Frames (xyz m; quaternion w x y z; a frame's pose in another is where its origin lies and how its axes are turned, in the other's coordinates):
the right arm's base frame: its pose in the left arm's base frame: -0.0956 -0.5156 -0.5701 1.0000 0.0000 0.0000 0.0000
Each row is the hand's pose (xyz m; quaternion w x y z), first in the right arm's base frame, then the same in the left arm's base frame.
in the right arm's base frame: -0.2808 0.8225 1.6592 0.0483 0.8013 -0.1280 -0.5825
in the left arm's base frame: -0.3764 0.3069 1.0891 0.0483 0.8013 -0.1280 -0.5825
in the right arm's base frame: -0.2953 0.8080 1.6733 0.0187 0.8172 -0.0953 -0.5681
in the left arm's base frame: -0.3909 0.2924 1.1032 0.0187 0.8172 -0.0953 -0.5681
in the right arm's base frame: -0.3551 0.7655 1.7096 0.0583 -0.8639 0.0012 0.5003
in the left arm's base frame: -0.4507 0.2499 1.1395 0.0583 -0.8639 0.0012 0.5003
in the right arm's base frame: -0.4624 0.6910 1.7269 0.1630 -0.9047 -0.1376 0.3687
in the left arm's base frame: -0.5580 0.1754 1.1568 0.1630 -0.9047 -0.1376 0.3687
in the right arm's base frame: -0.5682 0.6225 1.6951 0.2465 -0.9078 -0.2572 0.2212
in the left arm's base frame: -0.6638 0.1069 1.1250 0.2465 -0.9078 -0.2572 0.2212
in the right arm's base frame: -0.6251 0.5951 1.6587 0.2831 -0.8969 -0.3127 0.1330
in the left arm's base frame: -0.7207 0.0795 1.0886 0.2831 -0.8969 -0.3127 0.1330
